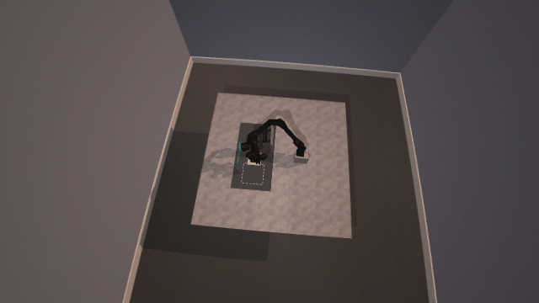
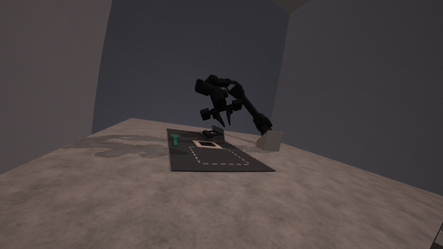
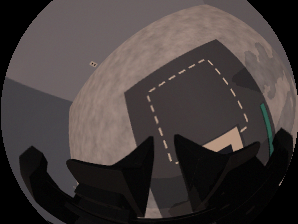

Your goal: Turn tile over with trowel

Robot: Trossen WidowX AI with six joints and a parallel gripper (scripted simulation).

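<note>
Now: gripper tip 50 mm short of the tan tile, 80 mm to the left of it and 110 mm above it. Round my gripper tip: teal trowel: 200 mm ahead, 130 mm to the right, 110 mm below; dark mat: 60 mm ahead, 120 mm to the right, 130 mm below.
</note>
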